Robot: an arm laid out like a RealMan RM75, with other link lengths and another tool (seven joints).
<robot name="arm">
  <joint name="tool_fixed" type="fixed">
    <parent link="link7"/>
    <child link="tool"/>
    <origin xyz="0.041 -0.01 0.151" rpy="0 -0.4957 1.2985"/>
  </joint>
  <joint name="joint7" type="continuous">
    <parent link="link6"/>
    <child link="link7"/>
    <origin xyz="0 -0.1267 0" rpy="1.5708 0 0"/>
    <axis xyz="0 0 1"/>
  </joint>
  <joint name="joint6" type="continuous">
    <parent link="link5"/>
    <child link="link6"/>
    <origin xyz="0 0 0" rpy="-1.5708 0 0"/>
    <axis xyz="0 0 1"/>
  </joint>
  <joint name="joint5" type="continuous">
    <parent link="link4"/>
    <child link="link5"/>
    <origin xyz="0 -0.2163 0" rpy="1.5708 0 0"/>
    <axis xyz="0 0 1"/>
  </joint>
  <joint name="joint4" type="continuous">
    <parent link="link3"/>
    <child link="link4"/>
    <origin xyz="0 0 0" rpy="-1.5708 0 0"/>
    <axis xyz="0 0 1"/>
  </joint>
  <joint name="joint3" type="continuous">
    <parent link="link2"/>
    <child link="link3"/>
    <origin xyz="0 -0.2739 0" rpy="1.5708 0 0"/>
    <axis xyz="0 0 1"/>
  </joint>
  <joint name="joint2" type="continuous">
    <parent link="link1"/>
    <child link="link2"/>
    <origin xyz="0 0 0" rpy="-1.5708 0 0"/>
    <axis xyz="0 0 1"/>
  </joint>
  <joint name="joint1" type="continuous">
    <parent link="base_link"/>
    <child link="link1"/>
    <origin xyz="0 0 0.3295" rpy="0 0 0"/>
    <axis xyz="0 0 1"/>
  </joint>
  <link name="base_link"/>
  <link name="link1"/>
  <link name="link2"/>
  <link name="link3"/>
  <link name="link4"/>
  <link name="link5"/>
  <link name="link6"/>
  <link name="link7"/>
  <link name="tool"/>
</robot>
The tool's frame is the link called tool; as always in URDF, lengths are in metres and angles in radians. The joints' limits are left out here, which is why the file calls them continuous.
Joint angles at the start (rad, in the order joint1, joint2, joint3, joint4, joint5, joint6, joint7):
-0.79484 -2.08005 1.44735 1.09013 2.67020 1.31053 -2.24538
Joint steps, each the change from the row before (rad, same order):
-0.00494 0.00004 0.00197 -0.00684 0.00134 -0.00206 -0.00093
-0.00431 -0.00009 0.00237 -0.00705 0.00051 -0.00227 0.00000
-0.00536 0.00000 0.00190 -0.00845 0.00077 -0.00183 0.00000
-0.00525 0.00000 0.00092 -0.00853 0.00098 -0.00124 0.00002
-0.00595 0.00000 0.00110 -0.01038 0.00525 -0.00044 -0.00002
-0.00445 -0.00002 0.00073 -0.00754 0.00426 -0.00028 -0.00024
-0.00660 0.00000 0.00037 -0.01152 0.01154 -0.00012 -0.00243
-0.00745 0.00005 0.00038 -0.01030 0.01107 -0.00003 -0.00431
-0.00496 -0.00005 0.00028 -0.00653 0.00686 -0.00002 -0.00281
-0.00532 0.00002 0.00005 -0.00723 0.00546 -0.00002 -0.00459
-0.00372 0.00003 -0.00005 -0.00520 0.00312 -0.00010 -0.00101
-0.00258 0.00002 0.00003 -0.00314 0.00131 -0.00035 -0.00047
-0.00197 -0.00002 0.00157 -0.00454 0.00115 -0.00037 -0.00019
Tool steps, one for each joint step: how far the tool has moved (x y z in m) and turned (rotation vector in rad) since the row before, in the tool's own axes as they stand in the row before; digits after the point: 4 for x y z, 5 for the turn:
0.0005 -0.0004 0.0007 -0.00155 -0.00057 0.00339
0.0009 -0.0002 0.0007 -0.00132 0.00031 0.00381
0.0009 -0.0001 0.0008 -0.00217 0.00055 0.00415
0.0008 0.0001 0.0008 -0.00284 0.00074 0.00348
0.0004 0.0012 0.0015 -0.00610 -0.00158 0.00642
0.0002 0.0009 0.0011 -0.00461 -0.00151 0.00472
-0.0008 0.0022 0.0023 -0.01025 -0.00608 0.00724
-0.0010 0.0014 0.0019 -0.00920 -0.00656 0.00582
-0.0006 0.0007 0.0011 -0.00556 -0.00408 0.00371
-0.0004 0.0005 0.0011 -0.00624 -0.00288 0.00142
-0.0001 0.0003 0.0006 -0.00313 -0.00148 0.00247
0.0000 -0.0001 0.0003 -0.00113 -0.00072 0.00143
0.0006 0.0006 0.0006 -0.00266 0.00012 0.00291

